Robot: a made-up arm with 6 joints. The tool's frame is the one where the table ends. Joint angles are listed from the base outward.
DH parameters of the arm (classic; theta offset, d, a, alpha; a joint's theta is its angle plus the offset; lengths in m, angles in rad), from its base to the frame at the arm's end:
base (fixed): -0.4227 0 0.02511 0
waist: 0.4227 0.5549 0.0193 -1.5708
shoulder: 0.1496 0 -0.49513 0
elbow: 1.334 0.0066 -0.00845 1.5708
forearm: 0 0.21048 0.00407 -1.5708
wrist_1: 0 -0.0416 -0.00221 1.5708
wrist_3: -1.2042 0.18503 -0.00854 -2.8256
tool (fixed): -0.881 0.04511 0 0
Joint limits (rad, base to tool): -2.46..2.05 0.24..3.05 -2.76..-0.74 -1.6..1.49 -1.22..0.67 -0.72..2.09
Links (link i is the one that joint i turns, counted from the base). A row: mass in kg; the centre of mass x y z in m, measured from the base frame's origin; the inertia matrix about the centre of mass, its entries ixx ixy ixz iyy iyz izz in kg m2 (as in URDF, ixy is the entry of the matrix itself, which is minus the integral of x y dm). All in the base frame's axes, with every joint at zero. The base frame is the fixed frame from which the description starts. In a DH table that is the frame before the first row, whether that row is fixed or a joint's. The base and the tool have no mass.
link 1: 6.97; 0.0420 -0.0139 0.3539; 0.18 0 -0.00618 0.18 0 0.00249
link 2: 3.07; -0.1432 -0.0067 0.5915; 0.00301 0 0.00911 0.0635 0 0.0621
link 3: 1.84; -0.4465 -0.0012 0.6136; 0.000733 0 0 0.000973 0 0.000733
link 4: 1.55; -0.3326 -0.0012 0.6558; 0.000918 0 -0.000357 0.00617 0 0.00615
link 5: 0.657; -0.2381 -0.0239 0.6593; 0.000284 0 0 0.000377 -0.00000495 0.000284
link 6: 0.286; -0.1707 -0.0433 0.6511; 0.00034 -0.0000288 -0.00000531 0.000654 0 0.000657
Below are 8 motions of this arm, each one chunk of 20 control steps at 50 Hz.
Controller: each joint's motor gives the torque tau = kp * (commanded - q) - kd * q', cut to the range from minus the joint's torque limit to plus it. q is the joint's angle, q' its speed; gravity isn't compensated. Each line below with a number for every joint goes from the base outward.
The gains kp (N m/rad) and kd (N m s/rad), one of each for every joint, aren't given. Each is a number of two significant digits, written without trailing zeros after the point. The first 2 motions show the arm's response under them.
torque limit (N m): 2.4 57 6.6 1.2 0.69 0.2
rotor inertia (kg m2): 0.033 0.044 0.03 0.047 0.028 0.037
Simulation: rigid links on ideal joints. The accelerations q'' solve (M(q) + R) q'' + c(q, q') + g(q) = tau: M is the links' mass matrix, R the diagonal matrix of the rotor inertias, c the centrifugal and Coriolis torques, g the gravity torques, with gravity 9.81 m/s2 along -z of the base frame. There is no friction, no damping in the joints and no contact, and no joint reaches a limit. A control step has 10 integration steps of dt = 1/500 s. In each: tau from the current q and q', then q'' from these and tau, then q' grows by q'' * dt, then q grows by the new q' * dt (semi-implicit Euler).
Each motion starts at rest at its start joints. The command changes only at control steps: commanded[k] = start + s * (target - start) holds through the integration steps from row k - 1 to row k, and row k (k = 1, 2, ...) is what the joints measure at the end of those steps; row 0 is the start. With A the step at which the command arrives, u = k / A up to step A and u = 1 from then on. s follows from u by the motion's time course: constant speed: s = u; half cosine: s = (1 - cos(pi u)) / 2; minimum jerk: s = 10 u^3 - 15 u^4 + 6 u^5; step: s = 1 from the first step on.
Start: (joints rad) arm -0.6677 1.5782 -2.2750 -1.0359 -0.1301 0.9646
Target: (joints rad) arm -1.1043 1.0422 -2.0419 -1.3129 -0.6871 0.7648
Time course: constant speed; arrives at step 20
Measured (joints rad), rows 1 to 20:
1: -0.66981 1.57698 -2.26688 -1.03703 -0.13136 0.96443
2: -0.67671 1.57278 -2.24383 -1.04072 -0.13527 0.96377
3: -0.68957 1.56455 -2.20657 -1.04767 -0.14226 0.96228
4: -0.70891 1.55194 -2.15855 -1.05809 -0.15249 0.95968
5: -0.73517 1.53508 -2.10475 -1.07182 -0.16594 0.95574
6: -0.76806 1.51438 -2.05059 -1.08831 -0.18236 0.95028
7: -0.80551 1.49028 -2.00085 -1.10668 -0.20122 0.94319
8: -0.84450 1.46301 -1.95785 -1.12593 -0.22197 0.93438
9: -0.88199 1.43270 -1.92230 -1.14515 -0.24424 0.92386
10: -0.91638 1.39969 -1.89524 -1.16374 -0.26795 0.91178
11: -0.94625 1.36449 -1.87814 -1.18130 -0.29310 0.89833
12: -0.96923 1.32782 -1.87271 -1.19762 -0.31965 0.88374
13: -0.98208 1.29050 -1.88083 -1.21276 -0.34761 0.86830
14: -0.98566 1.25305 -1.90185 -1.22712 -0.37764 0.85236
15: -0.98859 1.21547 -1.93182 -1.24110 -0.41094 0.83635
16: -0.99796 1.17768 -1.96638 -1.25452 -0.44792 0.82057
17: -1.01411 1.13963 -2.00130 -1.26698 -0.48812 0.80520
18: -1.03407 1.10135 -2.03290 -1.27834 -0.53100 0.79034
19: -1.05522 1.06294 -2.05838 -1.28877 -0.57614 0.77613
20: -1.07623 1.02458 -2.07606 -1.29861 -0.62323 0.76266
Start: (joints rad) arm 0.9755 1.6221 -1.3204 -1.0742 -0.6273 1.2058
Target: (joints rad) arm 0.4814 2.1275 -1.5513 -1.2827 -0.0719 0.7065
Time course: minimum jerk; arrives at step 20
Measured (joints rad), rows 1 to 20:
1: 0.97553 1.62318 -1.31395 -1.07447 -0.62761 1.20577
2: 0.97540 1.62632 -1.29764 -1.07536 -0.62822 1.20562
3: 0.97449 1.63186 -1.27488 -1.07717 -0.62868 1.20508
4: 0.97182 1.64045 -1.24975 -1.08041 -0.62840 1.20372
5: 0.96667 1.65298 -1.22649 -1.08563 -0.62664 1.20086
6: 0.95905 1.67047 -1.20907 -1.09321 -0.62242 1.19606
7: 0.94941 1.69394 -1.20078 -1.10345 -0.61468 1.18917
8: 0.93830 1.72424 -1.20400 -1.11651 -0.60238 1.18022
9: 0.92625 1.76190 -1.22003 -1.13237 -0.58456 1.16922
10: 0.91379 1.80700 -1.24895 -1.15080 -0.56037 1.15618
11: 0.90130 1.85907 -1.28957 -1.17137 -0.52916 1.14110
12: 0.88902 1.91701 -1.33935 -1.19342 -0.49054 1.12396
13: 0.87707 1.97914 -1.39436 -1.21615 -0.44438 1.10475
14: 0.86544 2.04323 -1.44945 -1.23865 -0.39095 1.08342
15: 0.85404 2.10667 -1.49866 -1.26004 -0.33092 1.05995
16: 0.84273 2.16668 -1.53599 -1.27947 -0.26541 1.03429
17: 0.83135 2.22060 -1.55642 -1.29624 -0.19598 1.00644
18: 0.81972 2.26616 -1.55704 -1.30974 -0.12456 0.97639
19: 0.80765 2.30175 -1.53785 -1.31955 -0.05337 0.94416
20: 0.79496 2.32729 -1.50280 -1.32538 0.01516 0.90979
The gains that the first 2 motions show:
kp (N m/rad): 78 280 28 12 2.7 4
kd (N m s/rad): 1.6 7.3 0.76 0.37 0.075 0.15
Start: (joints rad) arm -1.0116 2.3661 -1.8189 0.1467 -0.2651 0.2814
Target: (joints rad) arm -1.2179 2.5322 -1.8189 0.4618 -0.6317 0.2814
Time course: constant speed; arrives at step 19
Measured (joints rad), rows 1 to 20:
1: -1.01172 2.36979 -1.81783 0.14749 -0.26598 0.28142
2: -1.01218 2.37986 -1.81467 0.15036 -0.26864 0.28146
3: -1.01320 2.39566 -1.80931 0.15632 -0.27330 0.28150
4: -1.01485 2.41623 -1.80146 0.16599 -0.28003 0.28153
5: -1.01713 2.44039 -1.79084 0.17965 -0.28868 0.28152
6: -1.02001 2.46683 -1.77735 0.19719 -0.29896 0.28144
7: -1.02348 2.49425 -1.76116 0.21823 -0.31048 0.28128
8: -1.02755 2.52140 -1.74276 0.24213 -0.32278 0.28102
9: -1.03221 2.54720 -1.72301 0.26811 -0.33540 0.28064
10: -1.03748 2.57071 -1.70302 0.29530 -0.34794 0.28013
11: -1.04337 2.59126 -1.68410 0.32285 -0.36012 0.27949
12: -1.04989 2.60838 -1.66759 0.34994 -0.37179 0.27872
13: -1.05707 2.62190 -1.65473 0.37587 -0.38299 0.27785
14: -1.06490 2.63185 -1.64651 0.40005 -0.39390 0.27689
15: -1.07340 2.63852 -1.64357 0.42209 -0.40488 0.27590
16: -1.08255 2.64237 -1.64614 0.44175 -0.41640 0.27493
17: -1.09234 2.64401 -1.65396 0.45898 -0.42899 0.27402
18: -1.10276 2.64412 -1.66636 0.47387 -0.44324 0.27323
19: -1.11378 2.64341 -1.68232 0.48670 -0.45969 0.27261
20: -1.12541 2.64215 -1.70000 0.49702 -0.47832 0.27223

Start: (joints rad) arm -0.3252 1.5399 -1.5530 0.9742 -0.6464 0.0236
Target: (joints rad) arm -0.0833 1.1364 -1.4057 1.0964 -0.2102 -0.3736
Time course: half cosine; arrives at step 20
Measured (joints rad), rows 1 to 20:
1: -0.32510 1.54033 -1.54600 0.97457 -0.64668 0.02358
2: -0.32451 1.54130 -1.52775 0.97583 -0.64712 0.02330
3: -0.32280 1.54217 -1.50055 0.97839 -0.64693 0.02233
4: -0.31920 1.54206 -1.46691 0.98265 -0.64515 0.02007
5: -0.31295 1.53986 -1.42944 0.98896 -0.64067 0.01587
6: -0.30339 1.53439 -1.39072 0.99750 -0.63238 0.00929
7: -0.28998 1.52444 -1.35322 1.00826 -0.61927 0.00015
8: -0.27234 1.50900 -1.31921 1.02102 -0.60053 -0.01163
9: -0.25032 1.48736 -1.29062 1.03533 -0.57561 -0.02609
10: -0.22424 1.45919 -1.26896 1.05060 -0.54426 -0.04323
11: -0.19511 1.42469 -1.25510 1.06613 -0.50647 -0.06305
12: -0.16499 1.38453 -1.24930 1.08124 -0.46251 -0.08548
13: -0.13692 1.33981 -1.25109 1.09532 -0.41291 -0.11046
14: -0.11413 1.29203 -1.25944 1.10781 -0.35863 -0.13788
15: -0.09904 1.24295 -1.27287 1.11824 -0.30117 -0.16766
16: -0.09175 1.19450 -1.28968 1.12615 -0.24270 -0.19971
17: -0.08907 1.14864 -1.30807 1.13111 -0.18580 -0.23398
18: -0.08770 1.10720 -1.32635 1.13296 -0.13288 -0.27035
19: -0.08593 1.07183 -1.34305 1.13195 -0.08582 -0.30790
20: -0.08363 1.04391 -1.35706 1.12854 -0.04608 -0.34518

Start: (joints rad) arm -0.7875 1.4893 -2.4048 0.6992 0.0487 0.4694
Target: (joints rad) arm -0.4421 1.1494 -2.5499 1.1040 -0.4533 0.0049
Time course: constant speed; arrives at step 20
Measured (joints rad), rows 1 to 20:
1: -0.78513 1.48845 -2.39931 0.70036 0.04778 0.46882
2: -0.77739 1.48578 -2.38499 0.70445 0.04496 0.46668
3: -0.76327 1.48086 -2.36403 0.71280 0.03994 0.46236
4: -0.74348 1.47354 -2.33948 0.72624 0.03276 0.45560
5: -0.71983 1.46385 -2.31465 0.74511 0.02362 0.44636
6: -0.69461 1.45191 -2.29268 0.76916 0.01277 0.43460
7: -0.67005 1.43783 -2.27613 0.79768 0.00041 0.42031
8: -0.64783 1.42175 -2.26681 0.82953 -0.01346 0.40348
9: -0.62875 1.40378 -2.26575 0.86328 -0.02903 0.38412
10: -0.61262 1.38406 -2.27315 0.89738 -0.04672 0.36225
11: -0.59828 1.36275 -2.28855 0.93035 -0.06704 0.33788
12: -0.58418 1.34002 -2.31091 0.96090 -0.09048 0.31105
13: -0.56916 1.31603 -2.33878 0.98817 -0.11737 0.28180
14: -0.55303 1.29096 -2.37046 1.01175 -0.14779 0.25018
15: -0.53646 1.26498 -2.40425 1.03162 -0.18167 0.21631
16: -0.52017 1.23833 -2.43855 1.04810 -0.21882 0.18055
17: -0.50442 1.21124 -2.47208 1.06172 -0.25904 0.14358
18: -0.48905 1.18401 -2.50389 1.07318 -0.30200 0.10611
19: -0.47382 1.15696 -2.53336 1.08328 -0.34729 0.06880
20: -0.45853 1.13040 -2.56016 1.09284 -0.39440 0.03226

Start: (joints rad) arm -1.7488 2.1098 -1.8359 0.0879 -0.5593 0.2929
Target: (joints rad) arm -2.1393 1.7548 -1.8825 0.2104 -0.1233 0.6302
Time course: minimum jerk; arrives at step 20
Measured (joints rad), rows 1 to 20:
1: -1.74879 2.11227 -1.83243 0.08794 -0.55991 0.29293
2: -1.74882 2.11872 -1.82284 0.08818 -0.56121 0.29306
3: -1.74905 2.12812 -1.80743 0.08891 -0.56232 0.29343
4: -1.74978 2.13905 -1.78657 0.09050 -0.56204 0.29434
5: -1.75130 2.14979 -1.76079 0.09341 -0.55886 0.29621
6: -1.75375 2.15846 -1.73097 0.09816 -0.55112 0.29958
7: -1.75714 2.16315 -1.69843 0.10524 -0.53715 0.30477
8: -1.76148 2.16210 -1.66505 0.11501 -0.51542 0.31185
9: -1.76686 2.15380 -1.63268 0.12755 -0.48478 0.32076
10: -1.77339 2.13704 -1.60131 0.14249 -0.44489 0.33146
11: -1.78126 2.11135 -1.57132 0.15919 -0.39603 0.34395
12: -1.79069 2.07687 -1.54412 0.17692 -0.33893 0.35821
13: -1.80203 2.03467 -1.52218 0.19483 -0.27485 0.37424
14: -1.81570 1.98658 -1.50857 0.21209 -0.20553 0.39207
15: -1.83221 1.93509 -1.50657 0.22789 -0.13305 0.41171
16: -1.85216 1.88314 -1.51927 0.24152 -0.05971 0.43318
17: -1.87615 1.83388 -1.54944 0.25241 0.01207 0.45651
18: -1.90473 1.79041 -1.59948 0.26020 0.08005 0.48171
19: -1.93828 1.75513 -1.66765 0.26438 0.14262 0.50886
20: -1.97697 1.72910 -1.74631 0.26434 0.19796 0.53806

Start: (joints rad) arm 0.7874 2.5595 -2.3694 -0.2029 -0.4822 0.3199
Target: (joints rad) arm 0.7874 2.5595 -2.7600 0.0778 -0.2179 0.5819
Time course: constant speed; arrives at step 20
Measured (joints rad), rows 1 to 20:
1: 0.78742 2.56332 -2.37146 -0.20218 -0.48232 0.32021
2: 0.78747 2.57330 -2.37611 -0.19957 -0.48222 0.32132
3: 0.78756 2.58805 -2.38165 -0.19419 -0.48107 0.32365
4: 0.78768 2.60599 -2.38606 -0.18550 -0.47809 0.32753
5: 0.78783 2.62551 -2.38760 -0.17331 -0.47249 0.33321
6: 0.78801 2.64517 -2.38531 -0.15771 -0.46355 0.34079
7: 0.78819 2.66377 -2.37925 -0.13906 -0.45063 0.35031
8: 0.78836 2.68041 -2.37045 -0.11788 -0.43321 0.36175
9: 0.78852 2.69449 -2.36068 -0.09486 -0.41096 0.37500
10: 0.78866 2.70566 -2.35210 -0.07073 -0.38379 0.38991
11: 0.78875 2.71370 -2.34634 -0.04630 -0.35195 0.40625
12: 0.78879 2.71838 -2.34349 -0.02242 -0.31613 0.42375
13: 0.78877 2.71969 -2.34341 0.00015 -0.27728 0.44213
14: 0.78869 2.71791 -2.34667 0.02086 -0.23643 0.46108
15: 0.78856 2.71358 -2.35436 0.03941 -0.19465 0.48032
16: 0.78837 2.70742 -2.36798 0.05569 -0.15304 0.49956
17: 0.78814 2.70023 -2.38921 0.06982 -0.11260 0.51853
18: 0.78789 2.69283 -2.41976 0.08209 -0.07429 0.53701
19: 0.78761 2.68597 -2.46118 0.09289 -0.03891 0.55481
20: 0.78733 2.68000 -2.51296 0.10260 -0.00737 0.57178

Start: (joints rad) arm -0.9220 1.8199 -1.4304 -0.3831 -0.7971 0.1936
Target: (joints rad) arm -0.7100 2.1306 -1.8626 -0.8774 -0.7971 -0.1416
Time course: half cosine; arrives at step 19
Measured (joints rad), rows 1 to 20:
1: -0.92192 1.82175 -1.42513 -0.38330 -0.79764 0.19355
2: -0.92156 1.82703 -1.41222 -0.38416 -0.79882 0.19324
3: -0.92064 1.83599 -1.39536 -0.38650 -0.80001 0.19235
4: -0.91883 1.84893 -1.37870 -0.39137 -0.80059 0.19039
5: -0.91576 1.86604 -1.36629 -0.39996 -0.79993 0.18683
6: -0.91129 1.88736 -1.36162 -0.41346 -0.79757 0.18128
7: -0.90551 1.91272 -1.36724 -0.43297 -0.79323 0.17360
8: -0.89866 1.94178 -1.38458 -0.45924 -0.78683 0.16382
9: -0.89095 1.97401 -1.41378 -0.49256 -0.77849 0.15194
10: -0.88257 2.00870 -1.45372 -0.53279 -0.76853 0.13798
11: -0.87367 2.04497 -1.50207 -0.57919 -0.75740 0.12194
12: -0.86435 2.08182 -1.55550 -0.63047 -0.74563 0.10381
13: -0.85468 2.11811 -1.61000 -0.68488 -0.73381 0.08358
14: -0.84465 2.15264 -1.66131 -0.74029 -0.72249 0.06122
15: -0.83425 2.18428 -1.70542 -0.79440 -0.71215 0.03671
16: -0.82343 2.21200 -1.73913 -0.84487 -0.70315 0.01004
17: -0.81212 2.23501 -1.76043 -0.88947 -0.69570 -0.01880
18: -0.80023 2.25277 -1.76870 -0.92625 -0.68985 -0.04976
19: -0.78768 2.26501 -1.76465 -0.95386 -0.68554 -0.08203
20: -0.77437 2.27176 -1.75034 -0.97215 -0.68258 -0.11421

